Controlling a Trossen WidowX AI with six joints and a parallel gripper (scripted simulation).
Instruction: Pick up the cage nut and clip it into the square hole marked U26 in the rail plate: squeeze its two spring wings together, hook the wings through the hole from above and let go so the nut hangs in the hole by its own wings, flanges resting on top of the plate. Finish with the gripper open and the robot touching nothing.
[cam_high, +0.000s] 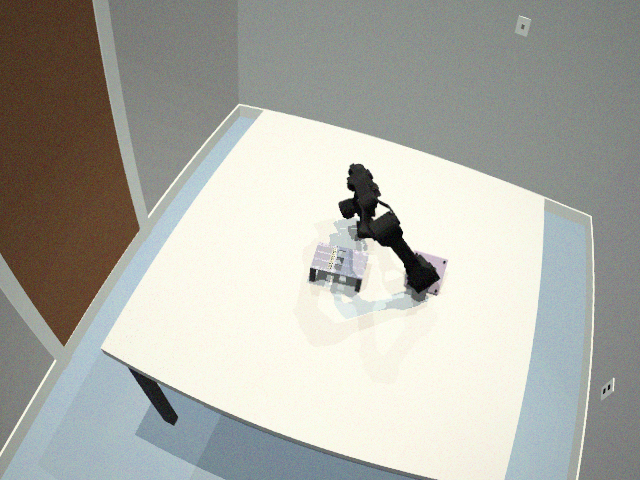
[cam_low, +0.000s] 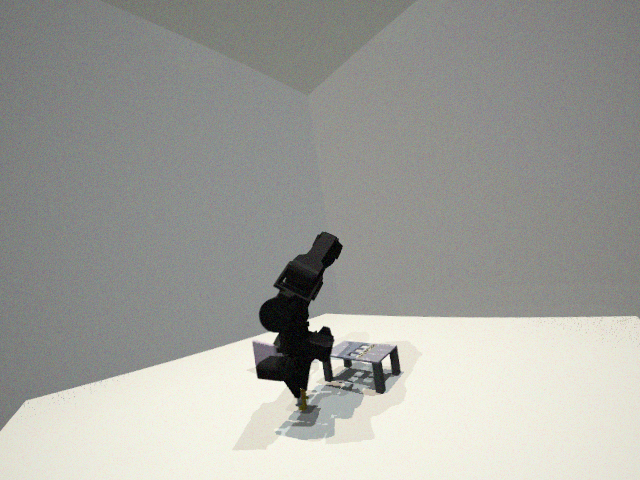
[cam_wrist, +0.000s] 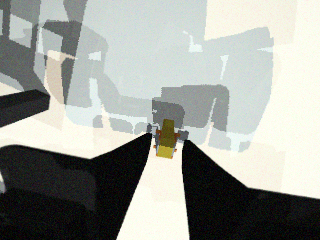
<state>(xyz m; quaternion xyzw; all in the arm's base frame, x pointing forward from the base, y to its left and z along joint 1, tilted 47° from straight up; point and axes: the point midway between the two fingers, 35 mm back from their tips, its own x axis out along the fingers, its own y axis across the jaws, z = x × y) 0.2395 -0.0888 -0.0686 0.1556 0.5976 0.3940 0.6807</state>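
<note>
The yellow cage nut is 10 mm below my gripper tip.
</note>
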